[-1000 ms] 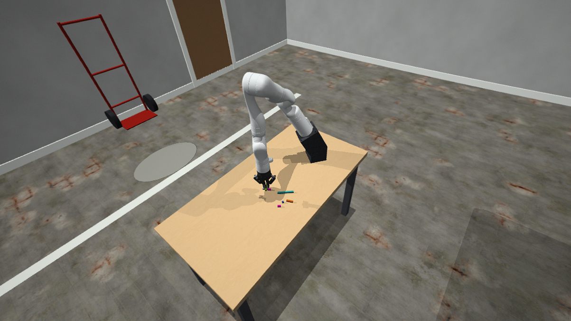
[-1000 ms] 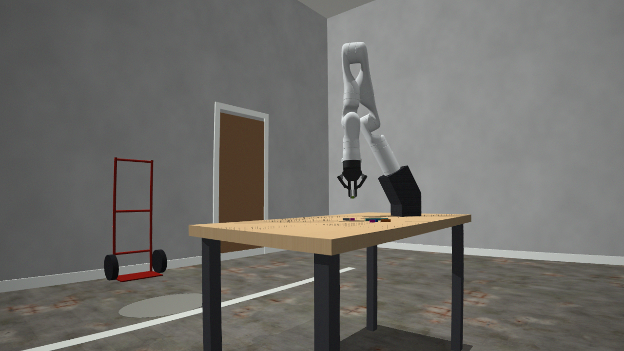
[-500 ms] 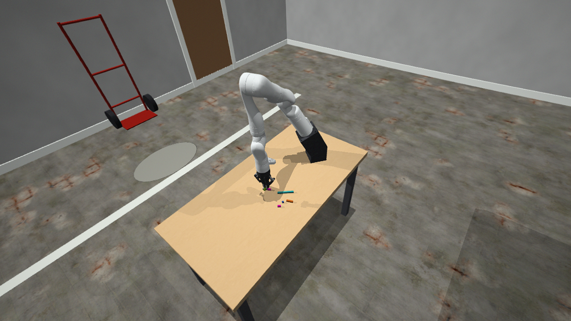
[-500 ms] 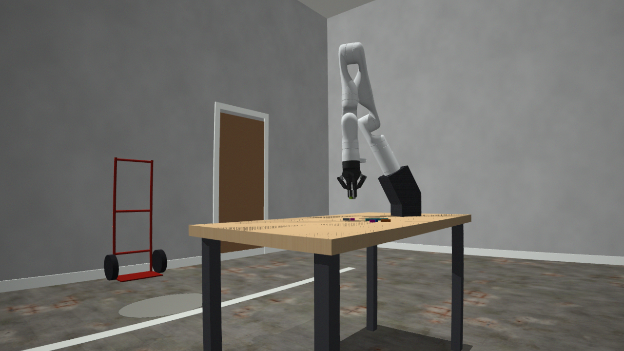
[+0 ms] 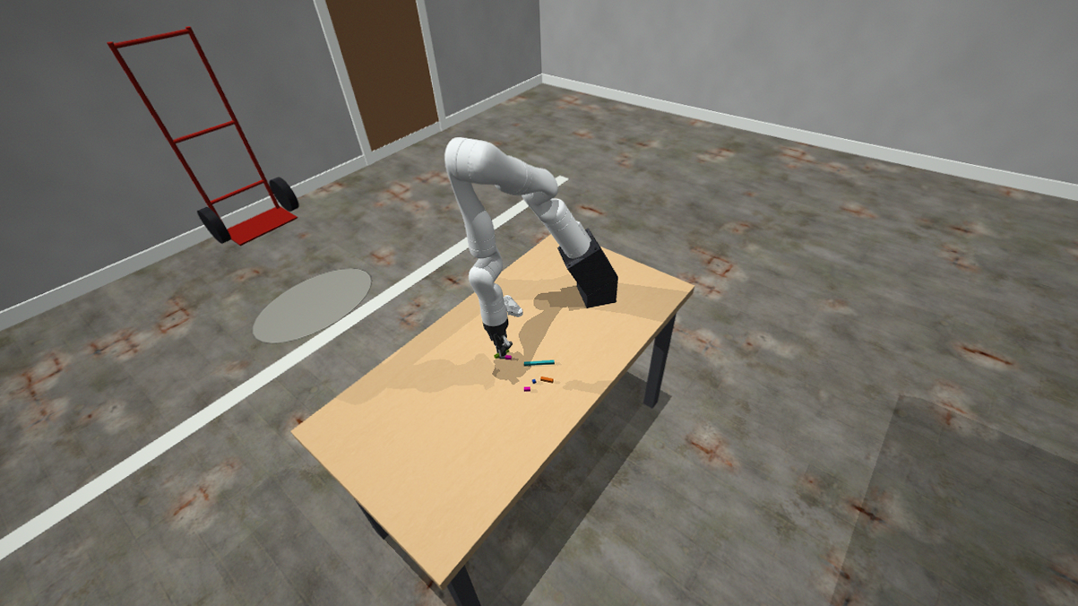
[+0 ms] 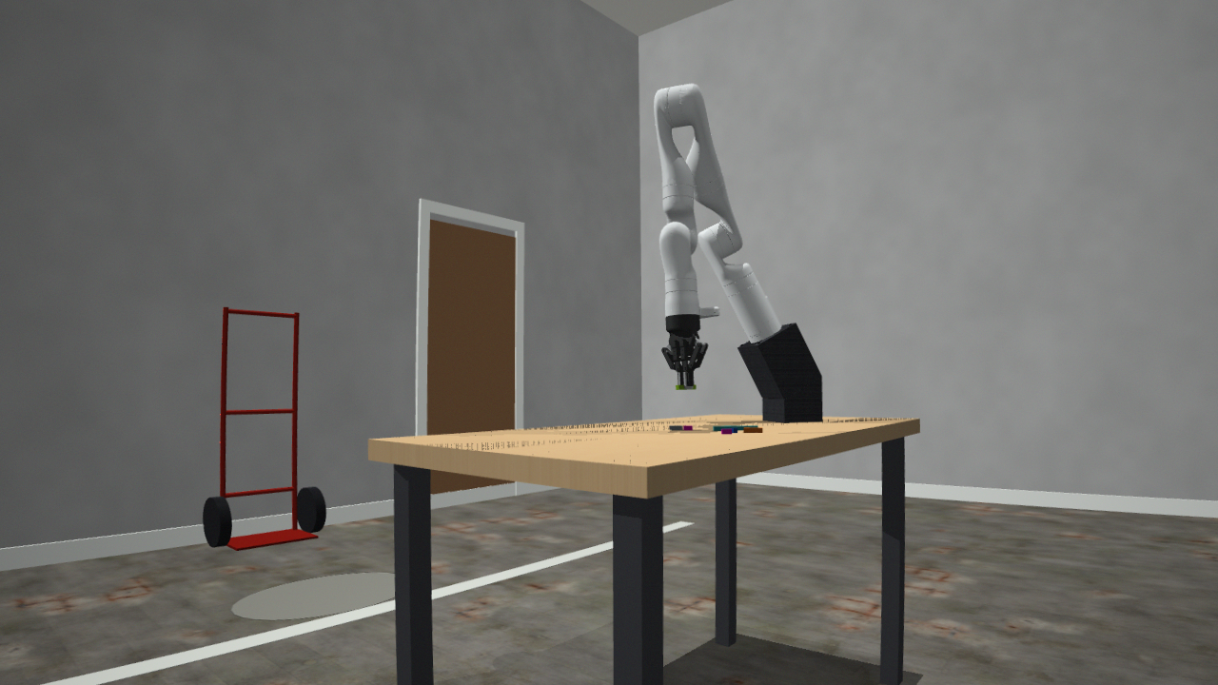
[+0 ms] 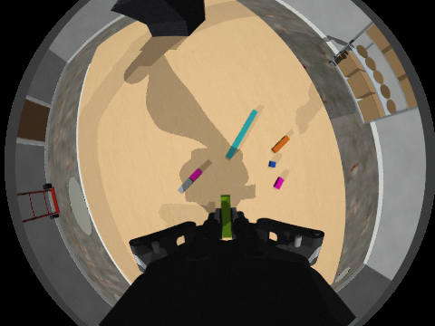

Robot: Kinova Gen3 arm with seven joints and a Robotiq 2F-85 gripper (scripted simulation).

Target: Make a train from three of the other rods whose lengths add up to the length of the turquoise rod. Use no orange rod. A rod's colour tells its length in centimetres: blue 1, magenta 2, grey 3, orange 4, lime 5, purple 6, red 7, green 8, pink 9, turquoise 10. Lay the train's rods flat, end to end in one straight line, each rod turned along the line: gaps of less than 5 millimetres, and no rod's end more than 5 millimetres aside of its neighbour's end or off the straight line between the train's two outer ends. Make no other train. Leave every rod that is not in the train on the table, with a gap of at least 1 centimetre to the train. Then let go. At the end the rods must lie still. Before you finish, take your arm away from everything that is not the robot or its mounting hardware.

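My gripper is now 11 cm above the grey rod, 6 cm to the left of it and 4 cm past it. The rest, counted from my hand: turquoise rod (11 cm below, 10 cm behind, 6 cm to the left); lime rod (1 cm below); blue rod (11 cm below, 10 cm to the left, 4 cm behind).
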